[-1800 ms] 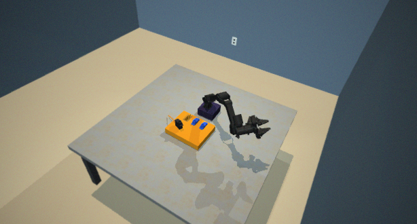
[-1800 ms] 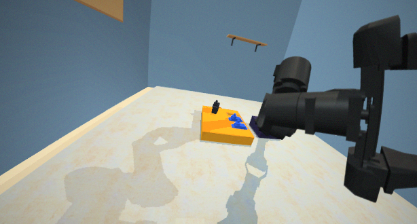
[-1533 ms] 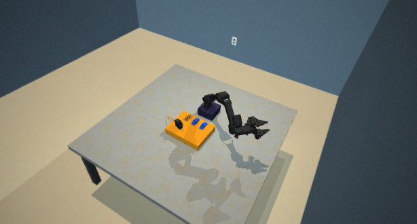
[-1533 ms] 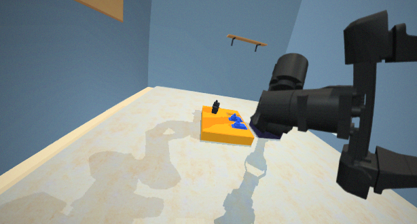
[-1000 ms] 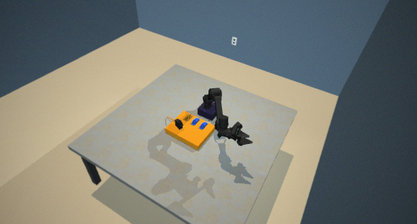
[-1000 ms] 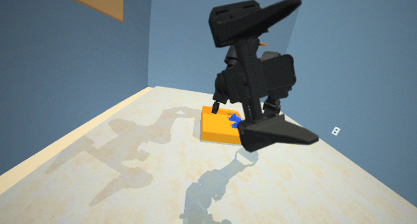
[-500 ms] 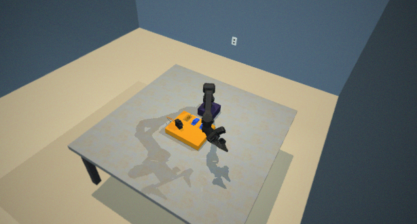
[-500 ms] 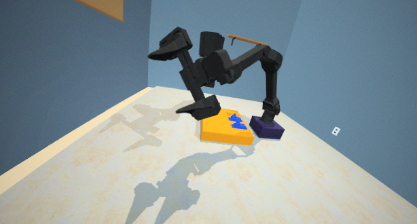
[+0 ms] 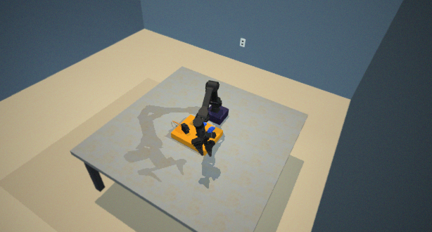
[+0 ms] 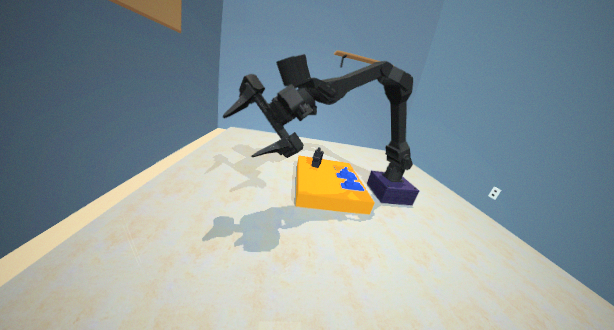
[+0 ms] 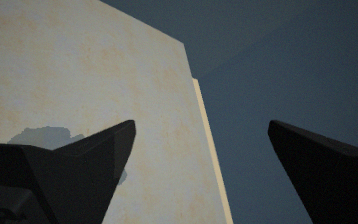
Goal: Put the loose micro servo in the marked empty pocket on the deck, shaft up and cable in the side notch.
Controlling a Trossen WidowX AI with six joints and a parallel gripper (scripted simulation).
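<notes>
The deck lies 26 cm behind my gripper tip, 21 cm to the right of it and 20 cm below it.
</notes>
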